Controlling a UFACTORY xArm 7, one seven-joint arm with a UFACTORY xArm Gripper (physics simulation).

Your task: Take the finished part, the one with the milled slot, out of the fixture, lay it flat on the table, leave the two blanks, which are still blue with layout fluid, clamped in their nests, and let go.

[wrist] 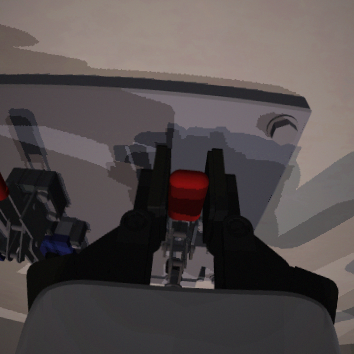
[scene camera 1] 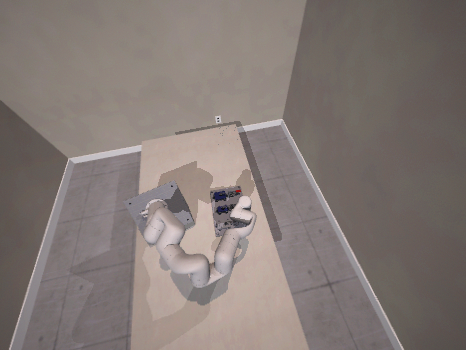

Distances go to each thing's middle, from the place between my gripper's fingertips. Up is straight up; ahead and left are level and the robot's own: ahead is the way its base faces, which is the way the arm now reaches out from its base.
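Scene:
From the finished part (wrist: 190, 273), my hand is 14 cm past it and 3 cm to the right of it, and 1 cm above it. There's a fixture plate (wrist: 96, 132) too, and that's 6 cm behind my hand, 13 cm to the left of it and 3 cm below it.

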